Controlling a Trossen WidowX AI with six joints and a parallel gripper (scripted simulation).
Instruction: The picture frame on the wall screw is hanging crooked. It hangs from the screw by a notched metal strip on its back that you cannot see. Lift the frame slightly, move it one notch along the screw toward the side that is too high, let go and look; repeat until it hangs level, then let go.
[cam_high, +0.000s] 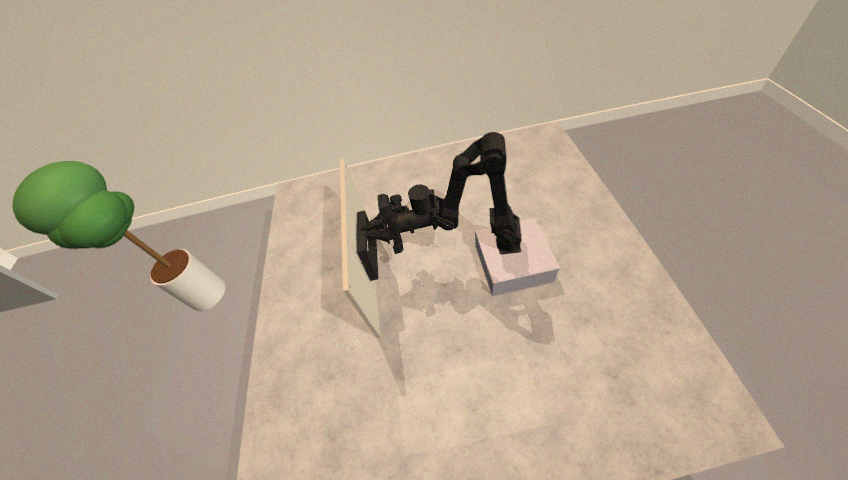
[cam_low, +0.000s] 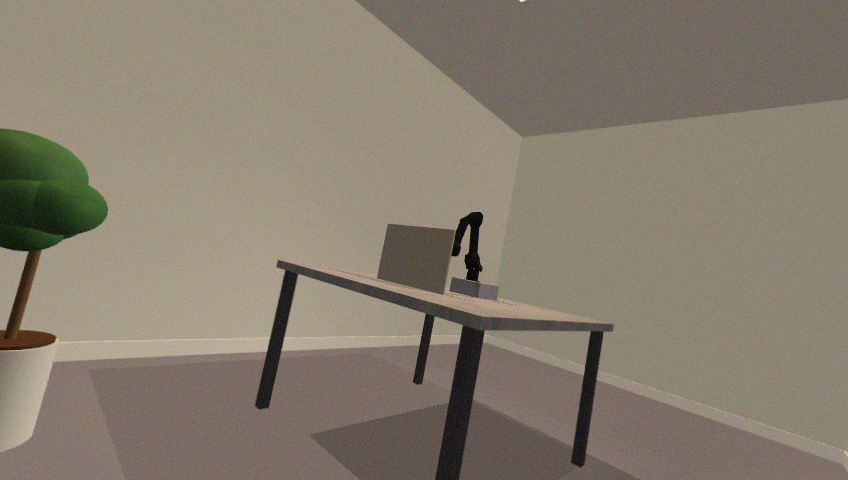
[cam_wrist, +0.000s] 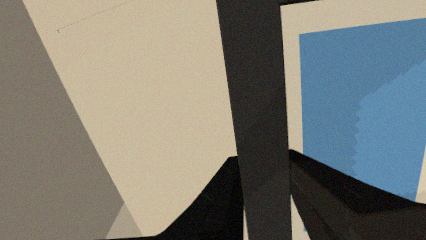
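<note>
My gripper tip is 5 cm above the picture frame, 1 cm to the right of it and 1 cm short of it. The rest, counted from my gripper tip: wall panel 7 cm below, 2 cm ahead.
</note>
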